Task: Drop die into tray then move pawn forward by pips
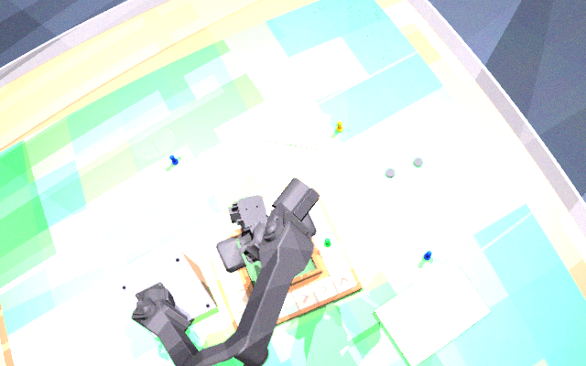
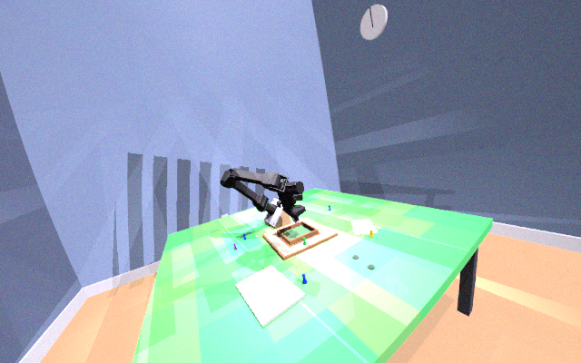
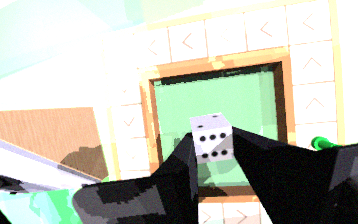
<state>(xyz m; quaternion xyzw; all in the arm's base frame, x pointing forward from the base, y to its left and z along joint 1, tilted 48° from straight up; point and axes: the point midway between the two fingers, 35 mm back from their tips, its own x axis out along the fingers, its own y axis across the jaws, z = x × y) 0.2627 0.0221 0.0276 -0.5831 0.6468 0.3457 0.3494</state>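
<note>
My gripper tip is now right at the white die. From my gripper tip the other things lie so: green pawn (12 cm ahead, 5 cm to the right, 5 cm below); then wooden-framed green tray (8 cm below, 1 cm to the right, 1 cm ahead); then magenta pawn (30 cm to the right, 12 cm behind, 7 cm below).
</note>
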